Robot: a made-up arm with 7 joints.
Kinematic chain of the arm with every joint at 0, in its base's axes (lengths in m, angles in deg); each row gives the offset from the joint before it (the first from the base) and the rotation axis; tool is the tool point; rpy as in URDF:
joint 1: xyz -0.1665 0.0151 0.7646 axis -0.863 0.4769 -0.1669
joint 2: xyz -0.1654 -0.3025 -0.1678 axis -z
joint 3: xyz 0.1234 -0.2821 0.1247 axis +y
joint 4: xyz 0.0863 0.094 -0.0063 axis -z
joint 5: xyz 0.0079 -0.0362 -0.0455 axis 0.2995 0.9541 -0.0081
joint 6: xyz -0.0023 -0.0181 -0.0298 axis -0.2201 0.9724 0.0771
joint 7: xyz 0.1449 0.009 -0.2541 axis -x
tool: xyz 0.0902 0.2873 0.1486 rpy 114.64 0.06 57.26
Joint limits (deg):
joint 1: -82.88..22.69
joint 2: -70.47..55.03
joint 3: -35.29..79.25
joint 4: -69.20..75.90
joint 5: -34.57..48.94
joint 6: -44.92..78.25
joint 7: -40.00..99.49
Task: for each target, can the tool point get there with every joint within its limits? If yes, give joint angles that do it. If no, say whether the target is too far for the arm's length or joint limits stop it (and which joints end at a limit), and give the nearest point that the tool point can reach.
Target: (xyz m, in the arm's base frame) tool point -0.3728 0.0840 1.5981
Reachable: no: joint limits stop it (at a limit: joint 1, joint 2, joint 3, joint 7) | nearest point -0.4047 -0.0868 1.3606 | short by 0.294 m
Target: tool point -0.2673 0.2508 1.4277
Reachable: no: joint limits stop it (at a limit: joint 1, joint 2, joint 3, joint 5, joint 7) | nearest point -0.2092 0.1974 1.2691 | short by 0.177 m
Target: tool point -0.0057 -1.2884 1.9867
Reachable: no: too far | nearest point -0.1632 -0.9126 1.4354 | short by 0.685 m
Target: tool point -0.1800 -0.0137 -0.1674
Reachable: yes | joints -50.22 -17.34 51.49 -41.36 -28.05 51.11 83.12
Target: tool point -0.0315 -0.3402 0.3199
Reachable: yes | joints -25.75 43.20 -19.87 0.01 34.97 58.44 -29.39
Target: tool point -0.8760 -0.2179 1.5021
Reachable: no: joint limits stop it (at a limit: joint 1, joint 2, joint 3, joint 7) | nearest point -0.7922 -0.2674 1.3648 | short by 0.168 m
